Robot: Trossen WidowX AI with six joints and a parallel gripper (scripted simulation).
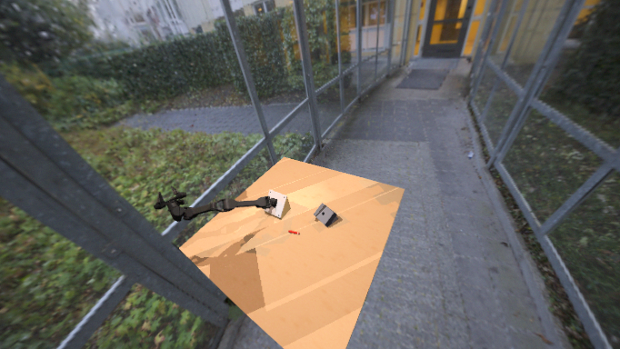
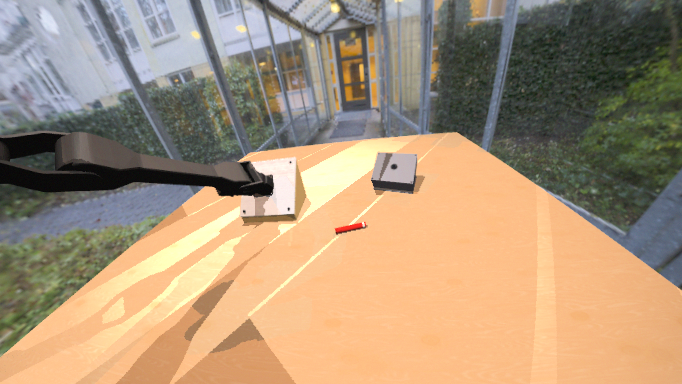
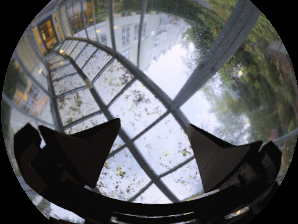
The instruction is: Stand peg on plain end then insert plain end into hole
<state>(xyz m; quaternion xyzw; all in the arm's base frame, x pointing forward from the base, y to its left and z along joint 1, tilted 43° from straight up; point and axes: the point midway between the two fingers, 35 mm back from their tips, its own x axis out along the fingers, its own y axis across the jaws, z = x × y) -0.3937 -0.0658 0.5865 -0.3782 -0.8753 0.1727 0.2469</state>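
Now: gripper tip 71 cm short of the red peg, 31 cm to the right of it and 48 cm above it. The rest, counted from my gripper tip: sloped panel 85 cm ahead, 51 cm to the left, 43 cm below.
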